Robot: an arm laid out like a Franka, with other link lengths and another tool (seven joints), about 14 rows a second.
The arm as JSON. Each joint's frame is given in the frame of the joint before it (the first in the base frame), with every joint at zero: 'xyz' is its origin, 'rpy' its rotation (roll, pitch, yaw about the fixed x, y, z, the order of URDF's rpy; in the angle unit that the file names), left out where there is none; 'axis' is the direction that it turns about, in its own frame. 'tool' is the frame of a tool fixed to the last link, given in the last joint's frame.
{
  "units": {
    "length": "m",
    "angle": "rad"
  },
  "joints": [
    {
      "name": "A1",
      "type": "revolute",
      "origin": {
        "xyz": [
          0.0,
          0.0,
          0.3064
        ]
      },
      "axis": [
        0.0,
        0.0,
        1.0
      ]
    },
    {
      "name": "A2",
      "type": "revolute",
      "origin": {
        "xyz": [
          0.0,
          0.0,
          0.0
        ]
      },
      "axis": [
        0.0,
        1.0,
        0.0
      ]
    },
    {
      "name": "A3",
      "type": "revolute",
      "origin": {
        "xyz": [
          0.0,
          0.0,
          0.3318
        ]
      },
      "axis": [
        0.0,
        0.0,
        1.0
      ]
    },
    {
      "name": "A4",
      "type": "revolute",
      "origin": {
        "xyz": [
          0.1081,
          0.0,
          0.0
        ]
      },
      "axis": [
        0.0,
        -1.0,
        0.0
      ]
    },
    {
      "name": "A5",
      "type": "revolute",
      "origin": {
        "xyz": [
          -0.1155,
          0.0,
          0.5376
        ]
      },
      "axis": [
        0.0,
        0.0,
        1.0
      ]
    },
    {
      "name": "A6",
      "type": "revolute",
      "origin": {
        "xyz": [
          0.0,
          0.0,
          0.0
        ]
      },
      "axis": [
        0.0,
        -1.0,
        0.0
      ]
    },
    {
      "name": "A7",
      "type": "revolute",
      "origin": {
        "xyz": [
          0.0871,
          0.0,
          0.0
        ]
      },
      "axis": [
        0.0,
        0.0,
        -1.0
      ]
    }
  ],
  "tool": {
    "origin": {
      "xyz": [
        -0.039,
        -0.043,
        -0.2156
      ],
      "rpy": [
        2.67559,
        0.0,
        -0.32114
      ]
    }
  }
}
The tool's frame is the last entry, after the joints.
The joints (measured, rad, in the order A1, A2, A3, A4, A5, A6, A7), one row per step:
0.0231, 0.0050, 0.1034, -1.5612, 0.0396, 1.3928, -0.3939
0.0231, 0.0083, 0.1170, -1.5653, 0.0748, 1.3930, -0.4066
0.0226, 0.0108, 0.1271, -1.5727, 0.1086, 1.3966, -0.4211
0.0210, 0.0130, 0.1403, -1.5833, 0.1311, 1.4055, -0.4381
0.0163, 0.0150, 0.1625, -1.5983, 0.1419, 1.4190, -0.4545
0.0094, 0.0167, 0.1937, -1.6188, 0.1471, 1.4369, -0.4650
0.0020, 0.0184, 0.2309, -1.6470, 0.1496, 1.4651, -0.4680
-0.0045, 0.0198, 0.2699, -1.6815, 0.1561, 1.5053, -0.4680
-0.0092, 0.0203, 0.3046, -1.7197, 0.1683, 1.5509, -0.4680
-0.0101, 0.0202, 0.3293, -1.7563, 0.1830, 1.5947, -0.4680
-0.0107, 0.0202, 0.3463, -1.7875, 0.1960, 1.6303, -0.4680
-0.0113, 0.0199, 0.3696, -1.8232, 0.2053, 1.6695, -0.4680
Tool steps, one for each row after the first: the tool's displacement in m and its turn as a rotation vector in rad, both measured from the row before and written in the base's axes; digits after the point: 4 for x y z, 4 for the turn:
-0.0007, 0.0169, -0.0062, 0.0367, 0.0114, 0.0261
-0.0004, 0.0140, -0.0071, 0.0357, 0.0102, 0.0232
0.0004, 0.0129, -0.0081, 0.0255, 0.0059, 0.0267
0.0003, 0.0143, -0.0100, 0.0140, 0.0038, 0.0312
-0.0008, 0.0176, -0.0126, 0.0072, 0.0043, 0.0316
-0.0015, 0.0208, -0.0165, 0.0034, 0.0022, 0.0283
-0.0020, 0.0237, -0.0197, 0.0076, -0.0022, 0.0257
-0.0031, 0.0231, -0.0212, 0.0131, -0.0030, 0.0209
-0.0037, 0.0191, -0.0200, 0.0149, -0.0023, 0.0135
-0.0036, 0.0133, -0.0171, 0.0122, 0.0001, 0.0070
-0.0059, 0.0162, -0.0193, 0.0080, -0.0004, 0.0128

